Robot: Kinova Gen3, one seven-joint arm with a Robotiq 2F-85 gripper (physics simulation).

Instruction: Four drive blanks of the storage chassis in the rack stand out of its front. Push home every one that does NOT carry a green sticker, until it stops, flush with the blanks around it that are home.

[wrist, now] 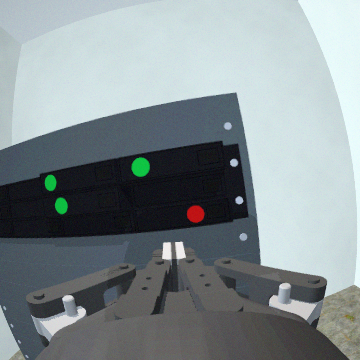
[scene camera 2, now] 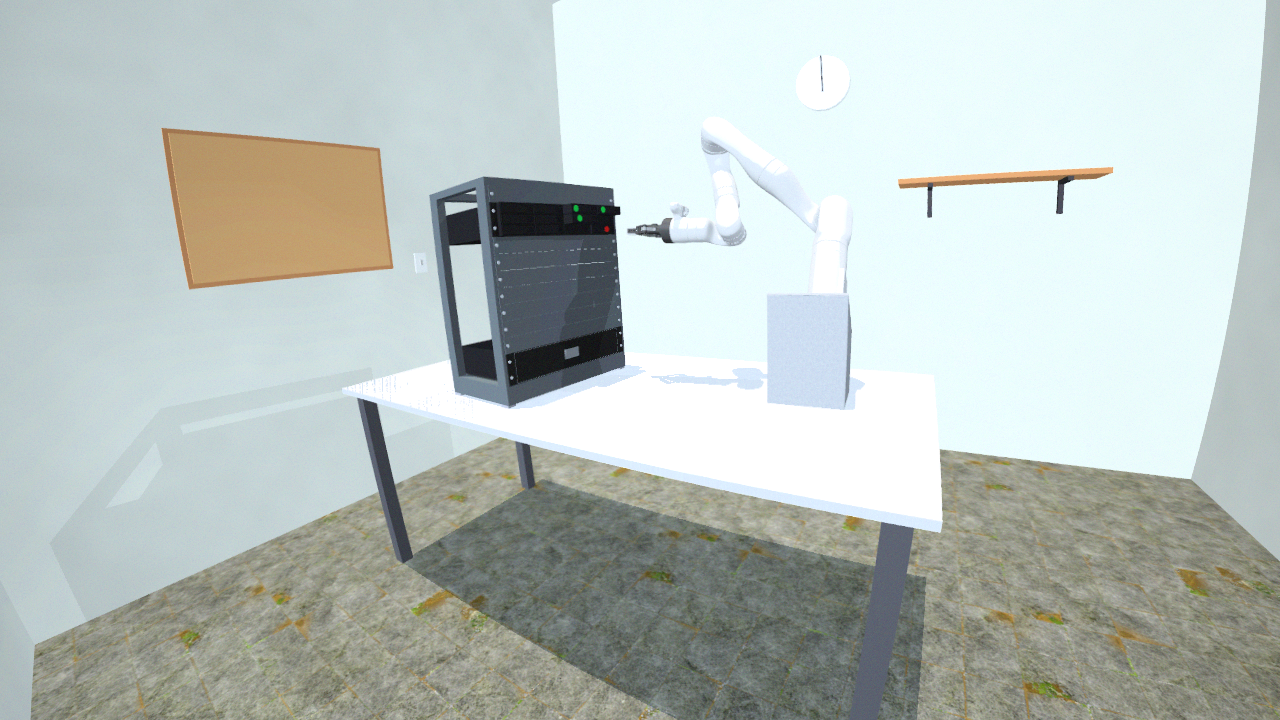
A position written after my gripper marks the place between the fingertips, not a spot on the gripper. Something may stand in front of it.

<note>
I see my gripper (wrist: pixel 173 254) and a grey rack (scene camera 2: pixel 546 336).
The grey rack also shows in the wrist view (wrist: pixel 76 187).
</note>
